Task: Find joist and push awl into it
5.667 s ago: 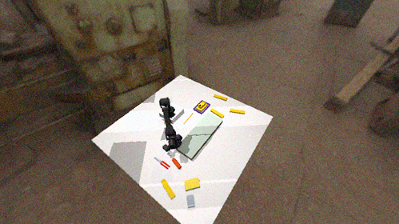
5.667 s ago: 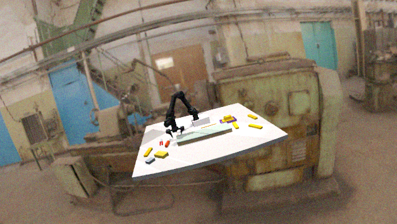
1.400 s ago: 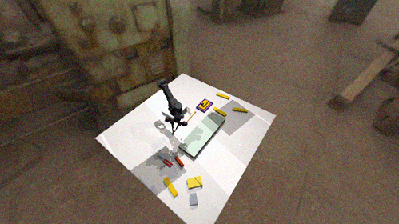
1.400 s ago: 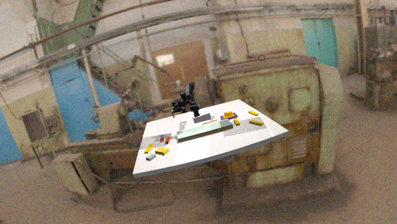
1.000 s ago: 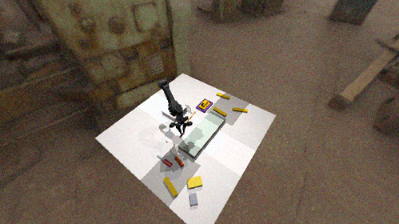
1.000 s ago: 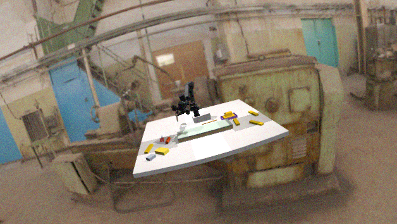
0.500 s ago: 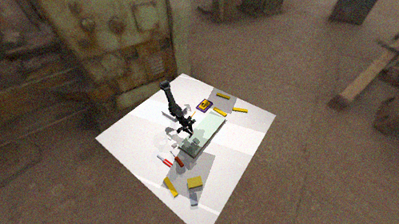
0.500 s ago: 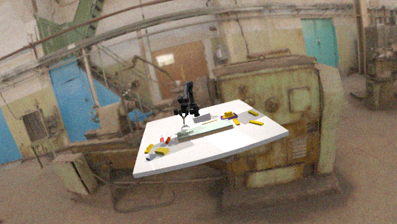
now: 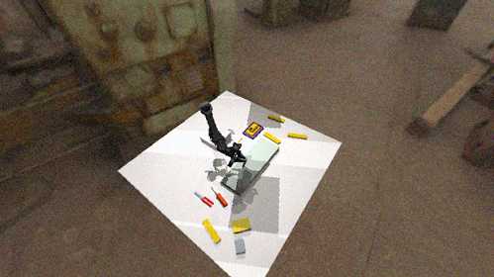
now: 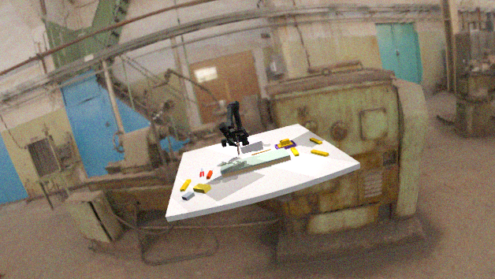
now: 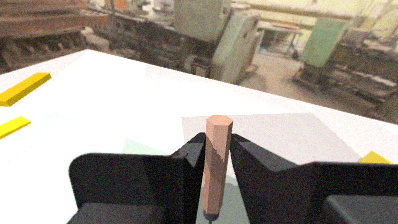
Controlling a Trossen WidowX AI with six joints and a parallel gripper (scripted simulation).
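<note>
Right now the awl is 5 cm below my gripper tip, 2 cm behind it and 1 cm to the right of it. Round my gripper tip: yellow block 30 cm to the right, 23 cm ahead, 17 cm below; thin pencil-like stick 26 cm behind, 18 cm below, 16 cm to the left; yellow stud finder 36 cm to the left, 26 cm behind, 14 cm below.
</note>
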